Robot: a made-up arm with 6 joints. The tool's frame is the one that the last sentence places.
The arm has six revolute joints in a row. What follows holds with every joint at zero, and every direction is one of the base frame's. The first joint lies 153.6 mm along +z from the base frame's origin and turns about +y. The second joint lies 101.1 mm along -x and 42.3 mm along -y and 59.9 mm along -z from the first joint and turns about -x. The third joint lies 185.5 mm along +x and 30.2 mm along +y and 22.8 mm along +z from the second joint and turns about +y. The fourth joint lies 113.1 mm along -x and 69.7 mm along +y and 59.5 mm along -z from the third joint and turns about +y. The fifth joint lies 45 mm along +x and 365.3 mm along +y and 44.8 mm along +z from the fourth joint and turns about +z. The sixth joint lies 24.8 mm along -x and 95.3 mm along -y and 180.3 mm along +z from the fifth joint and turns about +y. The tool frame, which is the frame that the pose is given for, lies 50.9 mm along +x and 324.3 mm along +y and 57.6 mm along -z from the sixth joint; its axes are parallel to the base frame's.
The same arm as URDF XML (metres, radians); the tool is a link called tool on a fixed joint. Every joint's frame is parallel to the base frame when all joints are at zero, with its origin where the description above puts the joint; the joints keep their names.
<robot name="arm">
<joint name="tool_fixed" type="fixed"><parent link="link6"/><child link="tool"/><origin xyz="0.0509 0.3243 -0.0576"/></joint>
<joint name="joint 6" type="continuous"><parent link="link5"/><child link="link6"/><origin xyz="-0.0248 -0.0953 0.1803"/><axis xyz="0 1 0"/></joint>
<joint name="joint 5" type="continuous"><parent link="link4"/><child link="link5"/><origin xyz="0.045 0.3653 0.0448"/><axis xyz="0 0 1"/></joint>
<joint name="joint 4" type="continuous"><parent link="link3"/><child link="link4"/><origin xyz="-0.1131 0.0697 -0.0595"/><axis xyz="0 1 0"/></joint>
<joint name="joint 3" type="continuous"><parent link="link2"/><child link="link3"/><origin xyz="0.1855 0.0302 0.0228"/><axis xyz="0 1 0"/></joint>
<joint name="joint 2" type="continuous"><parent link="link1"/><child link="link2"/><origin xyz="-0.1011 -0.0423 -0.0599"/><axis xyz="-1 0 0"/></joint>
<joint name="joint 1" type="continuous"><parent link="base"/><child link="link1"/><origin xyz="0 0 0.1536"/><axis xyz="0 1 0"/></joint>
<link name="base"/>
<link name="link1"/>
<link name="link2"/>
<link name="link3"/>
<link name="link4"/>
<link name="link5"/>
<link name="link6"/>
<link name="tool"/>
</robot>

